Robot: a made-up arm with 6 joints. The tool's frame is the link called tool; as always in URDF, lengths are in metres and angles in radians. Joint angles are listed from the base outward.
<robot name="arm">
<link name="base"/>
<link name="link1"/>
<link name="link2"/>
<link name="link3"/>
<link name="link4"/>
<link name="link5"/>
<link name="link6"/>
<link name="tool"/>
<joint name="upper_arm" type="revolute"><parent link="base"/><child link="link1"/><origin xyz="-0.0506 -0.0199 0.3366"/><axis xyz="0 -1 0"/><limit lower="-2.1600" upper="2.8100"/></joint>
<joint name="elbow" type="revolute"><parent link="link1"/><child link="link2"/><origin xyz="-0.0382 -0.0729 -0.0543"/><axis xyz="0 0 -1"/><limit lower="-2.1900" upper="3.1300"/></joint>
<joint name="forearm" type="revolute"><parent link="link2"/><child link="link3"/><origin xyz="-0.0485 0.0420 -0.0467"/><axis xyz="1 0 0"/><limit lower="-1.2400" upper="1.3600"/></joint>
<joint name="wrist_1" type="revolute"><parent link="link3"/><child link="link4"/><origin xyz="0.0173 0.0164 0.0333"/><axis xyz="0 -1 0"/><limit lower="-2.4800" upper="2.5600"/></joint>
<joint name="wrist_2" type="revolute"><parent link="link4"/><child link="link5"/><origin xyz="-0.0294 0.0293 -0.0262"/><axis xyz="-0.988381 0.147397 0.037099"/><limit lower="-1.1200" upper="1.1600"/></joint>
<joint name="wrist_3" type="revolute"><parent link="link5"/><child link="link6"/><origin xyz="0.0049 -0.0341 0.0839"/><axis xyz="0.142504 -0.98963 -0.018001"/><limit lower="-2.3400" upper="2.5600"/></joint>
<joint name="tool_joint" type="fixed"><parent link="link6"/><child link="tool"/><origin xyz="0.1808 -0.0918 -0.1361" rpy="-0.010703 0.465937 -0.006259"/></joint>
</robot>
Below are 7 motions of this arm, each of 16 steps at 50 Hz.
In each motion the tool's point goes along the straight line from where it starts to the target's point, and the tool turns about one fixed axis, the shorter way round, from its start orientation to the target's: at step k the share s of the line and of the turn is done. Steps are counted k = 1, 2, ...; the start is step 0. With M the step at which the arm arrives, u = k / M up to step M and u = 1 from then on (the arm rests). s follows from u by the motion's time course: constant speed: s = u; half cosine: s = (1 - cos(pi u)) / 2; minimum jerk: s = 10 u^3 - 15 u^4 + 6 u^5.
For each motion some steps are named. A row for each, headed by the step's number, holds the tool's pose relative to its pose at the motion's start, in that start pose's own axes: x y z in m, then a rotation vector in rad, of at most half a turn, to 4 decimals.
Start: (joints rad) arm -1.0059 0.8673 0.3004 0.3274 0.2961 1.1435
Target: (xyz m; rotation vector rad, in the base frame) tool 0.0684 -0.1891 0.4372 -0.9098 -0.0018 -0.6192
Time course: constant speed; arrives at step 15
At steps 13, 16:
13: 0.0066 0.0079 0.0156 -0.2286 -0.0554 -0.0478
16: 0.0077 0.0091 0.0180 -0.2637 -0.0640 -0.0551

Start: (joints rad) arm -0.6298 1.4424 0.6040 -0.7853 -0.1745 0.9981
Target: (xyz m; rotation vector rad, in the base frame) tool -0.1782 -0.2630 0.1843 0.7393 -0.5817 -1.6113
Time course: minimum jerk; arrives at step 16
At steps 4, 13, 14, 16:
4: 0.0002 0.0008 -0.0036 0.0648 -0.0192 0.0036
13: 0.0018 0.0074 -0.0332 0.5951 -0.1761 0.0334
14: 0.0019 0.0077 -0.0344 0.6156 -0.1821 0.0346
16: 0.0019 0.0078 -0.0349 0.6257 -0.1851 0.0352

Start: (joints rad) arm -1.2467 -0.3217 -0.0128 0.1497 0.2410 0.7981
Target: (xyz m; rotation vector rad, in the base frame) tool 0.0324 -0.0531 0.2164 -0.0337 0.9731 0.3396
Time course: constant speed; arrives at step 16
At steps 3, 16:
3: 0.0021 -0.0025 -0.0056 -0.0235 0.0411 -0.0139
16: 0.0111 -0.0131 -0.0301 -0.1255 0.2192 -0.0739

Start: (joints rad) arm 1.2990 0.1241 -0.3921 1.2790 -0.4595 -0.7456
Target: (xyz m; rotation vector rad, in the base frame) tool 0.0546 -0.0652 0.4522 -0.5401 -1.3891 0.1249
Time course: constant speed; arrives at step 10
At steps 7, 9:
7: 0.0097 0.0161 0.0161 -0.0153 -0.0531 0.0953
9: 0.0124 0.0207 0.0206 -0.0197 -0.0683 0.1225

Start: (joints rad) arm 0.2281 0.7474 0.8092 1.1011 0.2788 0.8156
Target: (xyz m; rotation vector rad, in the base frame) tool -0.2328 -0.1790 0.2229 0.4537 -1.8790 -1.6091
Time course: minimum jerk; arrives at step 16
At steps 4, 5, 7, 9, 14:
4: -0.0101 -0.0083 0.0005 0.0042 -0.0200 -0.0487
5: -0.0176 -0.0144 0.0008 0.0073 -0.0349 -0.0846
7: -0.0375 -0.0308 0.0018 0.0155 -0.0744 -0.1806
9: -0.0602 -0.0494 0.0028 0.0249 -0.1193 -0.2896
14: -0.0962 -0.0789 0.0045 0.0397 -0.1906 -0.4627

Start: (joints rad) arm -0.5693 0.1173 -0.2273 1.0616 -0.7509 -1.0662
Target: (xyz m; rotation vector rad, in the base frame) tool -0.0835 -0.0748 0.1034 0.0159 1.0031 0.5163
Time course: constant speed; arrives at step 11
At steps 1, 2, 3, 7, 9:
1: -0.0012 0.0005 -0.0015 -0.0028 0.0072 0.0023
2: -0.0023 0.0011 -0.0029 -0.0056 0.0144 0.0047
3: -0.0035 0.0016 -0.0044 -0.0084 0.0216 0.0070
7: -0.0082 0.0038 -0.0102 -0.0196 0.0503 0.0163
9: -0.0106 0.0049 -0.0131 -0.0252 0.0647 0.0209

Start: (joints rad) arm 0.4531 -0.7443 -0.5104 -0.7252 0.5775 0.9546
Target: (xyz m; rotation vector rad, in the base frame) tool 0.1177 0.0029 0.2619 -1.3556 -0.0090 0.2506
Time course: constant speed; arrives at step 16
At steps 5, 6, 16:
5: -0.0072 -0.0082 -0.0301 -0.0381 0.1481 -0.0371
6: -0.0087 -0.0098 -0.0361 -0.0458 0.1777 -0.0445
16: -0.0231 -0.0262 -0.0962 -0.1220 0.4738 -0.1186

